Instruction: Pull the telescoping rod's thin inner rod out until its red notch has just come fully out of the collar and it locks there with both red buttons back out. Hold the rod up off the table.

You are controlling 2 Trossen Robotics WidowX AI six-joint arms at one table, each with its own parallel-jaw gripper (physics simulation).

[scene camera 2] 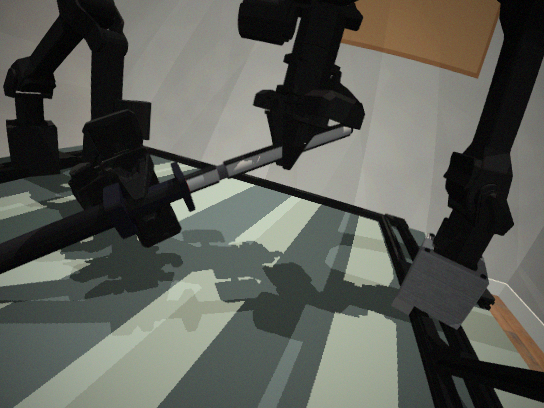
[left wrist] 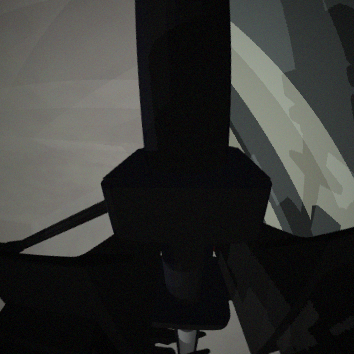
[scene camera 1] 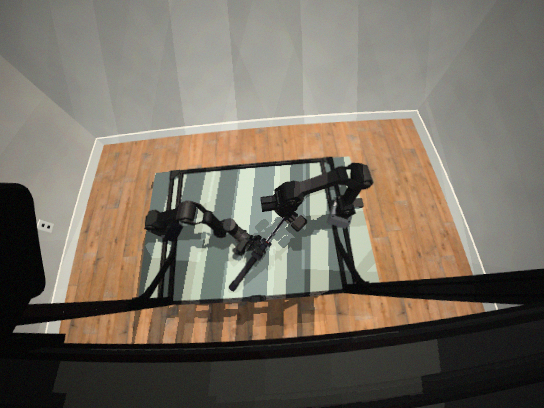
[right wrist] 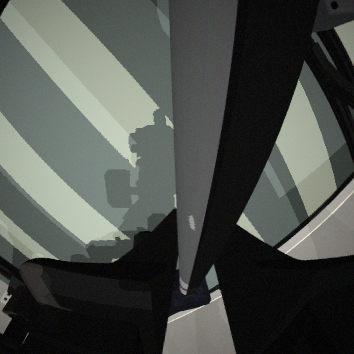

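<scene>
The rod's dark outer tube (scene camera 1: 243, 276) (scene camera 2: 55, 235) (left wrist: 185, 75) slants above the table. My left gripper (scene camera 1: 258, 243) (scene camera 2: 142, 198) (left wrist: 187, 270) is shut on it behind the collar (scene camera 2: 183, 186) (left wrist: 192, 317) (right wrist: 199, 299). The silver inner rod (scene camera 1: 276, 231) (scene camera 2: 204, 178) (left wrist: 187, 336) (right wrist: 197, 125) sticks out of the collar, with a dark band (scene camera 2: 222, 171) part-way along. My right gripper (scene camera 1: 286, 219) (scene camera 2: 291, 151) (right wrist: 193, 215) is shut on the inner rod beyond that band. A thin red line shows at the collar's mouth in scene camera 2. A tiny red spot (left wrist: 214, 250) shows in the left wrist view; the buttons are otherwise hidden or too dark to tell.
The striped table (scene camera 1: 215, 280) (scene camera 2: 350, 360) carries the shadows of the arms and rod. A black frame (scene camera 2: 305, 194) runs along its edges. A grey metal block (scene camera 2: 440, 287) (scene camera 1: 340, 220) is at the right side, by the right arm's base.
</scene>
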